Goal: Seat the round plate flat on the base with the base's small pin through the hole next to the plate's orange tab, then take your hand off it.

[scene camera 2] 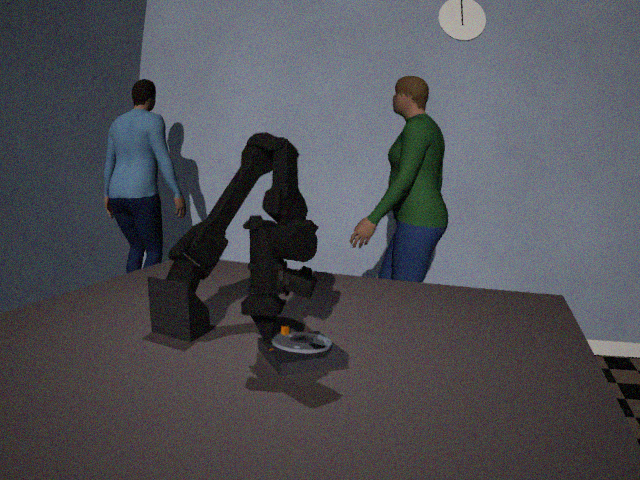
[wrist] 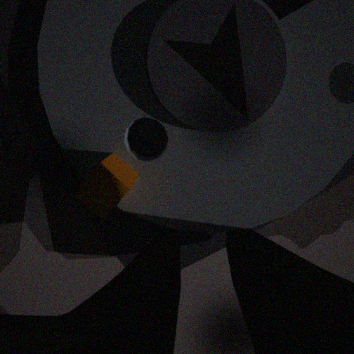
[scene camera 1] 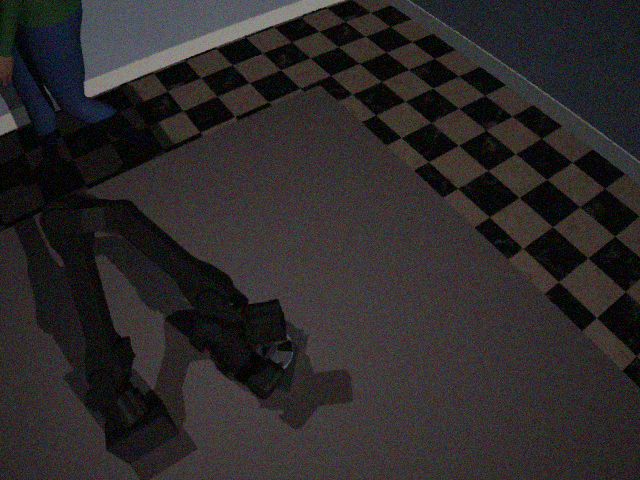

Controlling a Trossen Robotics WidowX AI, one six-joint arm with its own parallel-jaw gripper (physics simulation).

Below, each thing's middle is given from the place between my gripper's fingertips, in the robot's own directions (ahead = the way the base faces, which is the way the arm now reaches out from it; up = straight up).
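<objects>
There is a round grey plate (scene camera 2: 282, 341) in the scene, and I see my gripper 6 cm short of it and 2 cm to the right of it. My gripper is also 1 cm below the plate.
</objects>
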